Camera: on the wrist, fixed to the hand. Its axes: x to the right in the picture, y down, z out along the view.
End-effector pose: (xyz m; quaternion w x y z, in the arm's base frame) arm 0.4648 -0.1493 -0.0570 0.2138 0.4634 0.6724 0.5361
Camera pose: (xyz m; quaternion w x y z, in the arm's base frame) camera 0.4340 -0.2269 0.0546 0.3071 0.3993 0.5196 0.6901
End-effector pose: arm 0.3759 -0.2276 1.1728 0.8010 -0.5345 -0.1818 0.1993
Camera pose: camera 0.3921 -0.2902 1.0493 0.6472 -0.7166 -0.2107 0.1522
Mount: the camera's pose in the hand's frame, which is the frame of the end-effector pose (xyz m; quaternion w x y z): -0.0280 0.0908 -0.1020 0.9701 -0.2424 0.0104 0.0106
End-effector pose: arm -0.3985 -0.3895 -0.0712 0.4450 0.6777 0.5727 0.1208
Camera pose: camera -0.4153 -0.3621 0.0644 0.5887 0.5544 0.5238 0.2678
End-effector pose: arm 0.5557 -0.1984 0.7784 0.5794 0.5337 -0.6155 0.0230
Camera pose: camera 0.5571 -0.0758 0.8447 0.6976 0.3705 -0.6023 -0.1152
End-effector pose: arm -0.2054 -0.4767 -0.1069 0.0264 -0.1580 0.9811 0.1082
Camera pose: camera -0.2093 -0.4065 0.0135 0.0240 0.1504 -0.9275 -0.3414
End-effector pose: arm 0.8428 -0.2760 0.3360 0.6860 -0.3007 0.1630 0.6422
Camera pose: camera 0.7671 -0.3619 0.2565 0.5841 -0.4629 0.0128 0.6666
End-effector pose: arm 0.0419 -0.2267 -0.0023 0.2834 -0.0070 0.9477 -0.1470
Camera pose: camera 0.0168 -0.1091 0.0682 0.2649 -0.0639 0.9579 0.0900
